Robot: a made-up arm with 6 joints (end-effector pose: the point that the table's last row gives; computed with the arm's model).
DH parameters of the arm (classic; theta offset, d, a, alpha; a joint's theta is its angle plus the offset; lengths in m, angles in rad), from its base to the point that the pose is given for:
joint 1: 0 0.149 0 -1.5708
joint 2: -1.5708 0 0.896 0
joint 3: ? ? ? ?
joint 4: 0 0.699 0 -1.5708
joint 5: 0 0 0 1.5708
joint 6: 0 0.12 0 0
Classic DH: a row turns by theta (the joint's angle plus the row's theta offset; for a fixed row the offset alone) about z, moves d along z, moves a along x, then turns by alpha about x.
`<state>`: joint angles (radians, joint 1 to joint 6).
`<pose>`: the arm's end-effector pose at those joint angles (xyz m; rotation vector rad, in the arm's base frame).
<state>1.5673 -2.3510 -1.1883 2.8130 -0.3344 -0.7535</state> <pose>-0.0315 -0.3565 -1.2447 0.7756 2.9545 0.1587</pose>
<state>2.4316 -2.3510 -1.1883 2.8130 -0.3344 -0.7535</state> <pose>0.2507 -0.2554 -1.2447 -0.5416 3.0557 0.2004</pose>
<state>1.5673 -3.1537 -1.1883 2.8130 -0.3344 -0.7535</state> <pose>-0.0276 0.7547 -1.0757 -0.7549 -2.6284 -1.2871</pose>
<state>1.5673 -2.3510 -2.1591 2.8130 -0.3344 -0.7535</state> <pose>-0.0298 0.1516 -0.6810 -0.7278 -2.4806 -1.4852</pose>
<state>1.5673 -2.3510 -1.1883 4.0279 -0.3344 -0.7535</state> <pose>-0.0747 -0.3449 -1.2399 -2.0871 -1.9174 0.0989</pose>
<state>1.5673 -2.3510 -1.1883 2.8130 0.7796 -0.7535</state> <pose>-0.0711 -0.2592 -1.1735 -0.4916 -2.2283 -1.3394</pose>
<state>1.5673 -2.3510 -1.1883 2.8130 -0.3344 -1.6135</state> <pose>-0.0315 -0.3565 -1.2447 -0.5209 2.9764 0.0904</pose>
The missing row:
joint 3: 1.5708 0.043 0 1.5708
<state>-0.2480 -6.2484 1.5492 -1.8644 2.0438 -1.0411</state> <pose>0.6406 -0.2233 1.0669 0.1276 -1.4100 1.2570</pose>
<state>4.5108 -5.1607 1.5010 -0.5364 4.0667 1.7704</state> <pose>-0.1480 -1.1838 0.0336 0.4602 0.2704 0.4035</pose>
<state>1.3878 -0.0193 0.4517 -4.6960 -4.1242 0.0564</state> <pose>-0.0956 0.2681 1.6197 2.4039 -0.5595 -1.3506</pose>
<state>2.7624 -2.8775 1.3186 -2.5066 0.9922 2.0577</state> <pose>0.9346 -0.3545 -0.7877 -2.7088 -0.7108 -1.2450</pose>
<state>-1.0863 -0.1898 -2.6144 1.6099 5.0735 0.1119</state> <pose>-0.2562 0.3382 0.3308 2.4157 0.7061 -1.8024</pose>
